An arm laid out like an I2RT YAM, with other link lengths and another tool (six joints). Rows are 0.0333 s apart.
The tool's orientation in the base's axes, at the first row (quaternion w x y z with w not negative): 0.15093, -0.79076, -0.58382, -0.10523
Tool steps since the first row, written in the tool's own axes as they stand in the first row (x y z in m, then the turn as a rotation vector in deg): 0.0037, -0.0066, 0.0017, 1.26, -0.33, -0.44; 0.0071, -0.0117, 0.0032, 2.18, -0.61, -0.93; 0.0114, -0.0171, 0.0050, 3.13, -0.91, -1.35; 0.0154, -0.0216, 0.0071, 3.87, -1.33, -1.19; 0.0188, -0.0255, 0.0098, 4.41, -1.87, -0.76; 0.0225, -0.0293, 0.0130, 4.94, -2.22, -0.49; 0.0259, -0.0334, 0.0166, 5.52, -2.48, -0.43; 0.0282, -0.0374, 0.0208, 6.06, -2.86, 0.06; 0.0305, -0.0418, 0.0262, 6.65, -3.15, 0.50
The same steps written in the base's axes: -0.0052, 0.0057, 0.0004, 0.06, 1.05, 0.88; -0.0091, 0.0107, 0.0008, 0.07, 1.77, 1.68; -0.0130, 0.0166, 0.0012, 0.07, 2.55, 2.44; -0.0161, 0.0222, 0.0012, -0.11, 3.38, 2.59; -0.0189, 0.0273, 0.0003, -0.47, 4.17, 2.44; -0.0214, 0.0328, -0.0010, -0.65, 4.83, 2.41; -0.0244, 0.0382, -0.0027, -0.73, 5.44, 2.58; -0.0276, 0.0429, -0.0054, -0.94, 6.20, 2.35; -0.0311, 0.0481, -0.0091, -1.04, 6.97, 2.18
